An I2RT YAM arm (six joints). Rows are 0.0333 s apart.
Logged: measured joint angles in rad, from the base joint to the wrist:
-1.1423 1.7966 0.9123 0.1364 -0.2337 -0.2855
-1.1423 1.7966 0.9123 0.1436 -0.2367 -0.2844
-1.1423 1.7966 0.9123 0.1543 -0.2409 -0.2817
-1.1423 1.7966 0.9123 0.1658 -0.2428 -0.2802
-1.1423 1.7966 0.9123 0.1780 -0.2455 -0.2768
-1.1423 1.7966 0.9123 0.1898 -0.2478 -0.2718
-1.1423 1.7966 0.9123 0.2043 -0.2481 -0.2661
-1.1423 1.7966 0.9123 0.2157 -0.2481 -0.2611
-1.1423 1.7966 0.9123 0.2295 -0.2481 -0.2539
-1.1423 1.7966 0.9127 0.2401 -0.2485 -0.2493
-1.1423 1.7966 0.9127 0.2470 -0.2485 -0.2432
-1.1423 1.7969 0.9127 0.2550 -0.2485 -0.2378
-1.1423 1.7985 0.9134 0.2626 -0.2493 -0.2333
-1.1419 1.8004 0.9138 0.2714 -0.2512 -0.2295
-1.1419 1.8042 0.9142 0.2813 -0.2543 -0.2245
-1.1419 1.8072 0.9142 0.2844 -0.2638 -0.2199
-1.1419 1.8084 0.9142 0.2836 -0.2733 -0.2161
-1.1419 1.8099 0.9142 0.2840 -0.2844 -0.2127
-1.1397 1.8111 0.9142 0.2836 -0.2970 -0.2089
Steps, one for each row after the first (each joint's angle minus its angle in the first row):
0.0000 0.0000 0.0000 0.0072 -0.0030 0.0011
0.0000 0.0000 0.0000 0.0179 -0.0072 0.0038
0.0000 0.0000 0.0000 0.0294 -0.0091 0.0053
0.0000 0.0000 0.0000 0.0416 -0.0118 0.0087
0.0000 0.0000 0.0000 0.0534 -0.0141 0.0137
0.0000 0.0000 0.0000 0.0679 -0.0144 0.0194
0.0000 0.0000 0.0000 0.0793 -0.0144 0.0244
0.0000 0.0000 0.0000 0.0931 -0.0144 0.0316
0.0000 0.0000 0.0004 0.1037 -0.0148 0.0362
0.0000 0.0000 0.0004 0.1106 -0.0148 0.0423
0.0000 0.0003 0.0004 0.1186 -0.0148 0.0477
0.0000 0.0019 0.0011 0.1262 -0.0156 0.0522
0.0004 0.0038 0.0015 0.1350 -0.0175 0.0560
0.0004 0.0076 0.0019 0.1449 -0.0206 0.0610
0.0004 0.0106 0.0019 0.1480 -0.0301 0.0656
0.0004 0.0118 0.0019 0.1472 -0.0396 0.0694
0.0004 0.0133 0.0019 0.1476 -0.0507 0.0728
0.0026 0.0145 0.0019 0.1472 -0.0633 0.0766

